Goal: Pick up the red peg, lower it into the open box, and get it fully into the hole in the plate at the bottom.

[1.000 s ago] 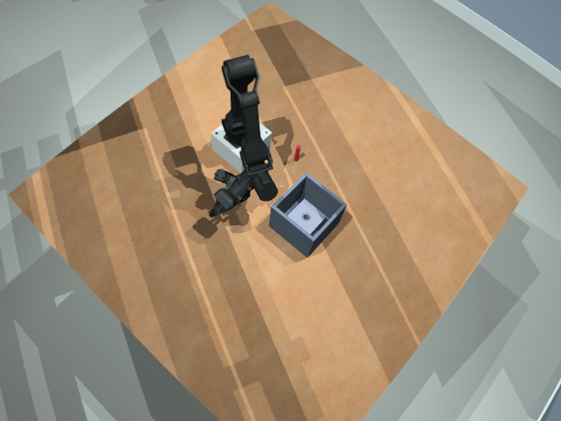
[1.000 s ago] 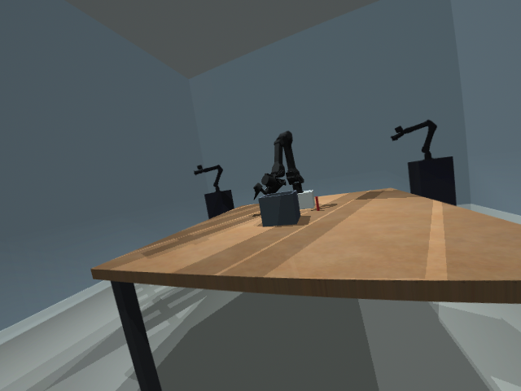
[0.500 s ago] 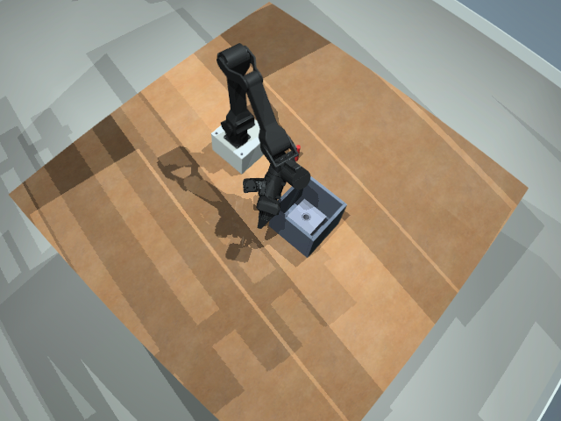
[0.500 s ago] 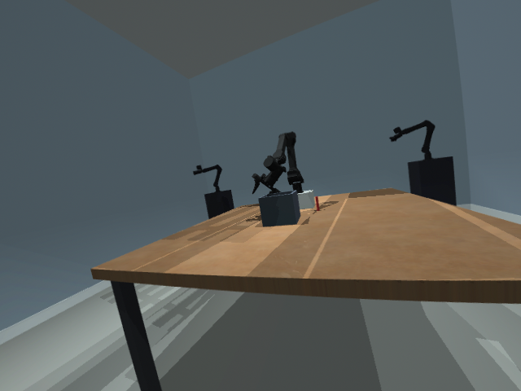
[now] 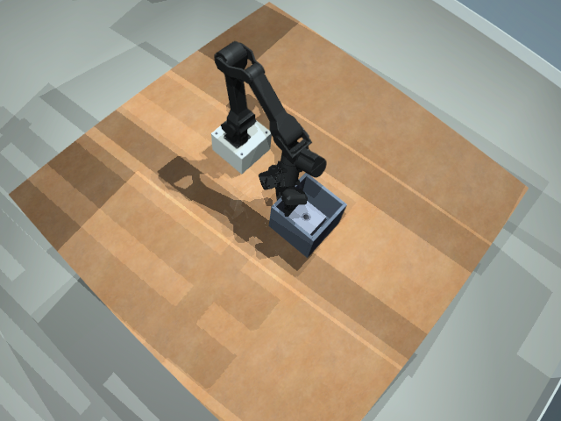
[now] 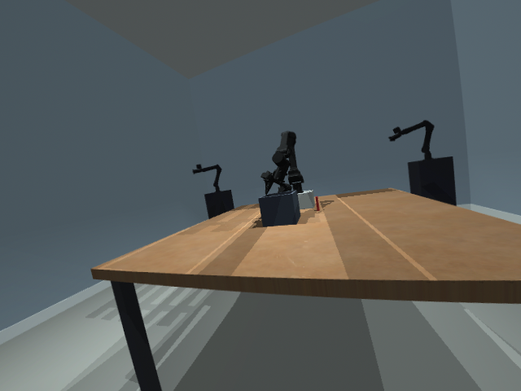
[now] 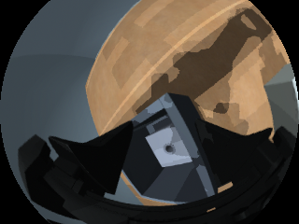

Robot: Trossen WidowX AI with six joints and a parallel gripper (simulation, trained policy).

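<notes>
My gripper tip is now 13 cm past the red peg, 22 cm to the right of it and 8 cm above it. Also, from my gripper tip: plate 5 cm ahead, 6 cm to the left, 8 cm below.
</notes>
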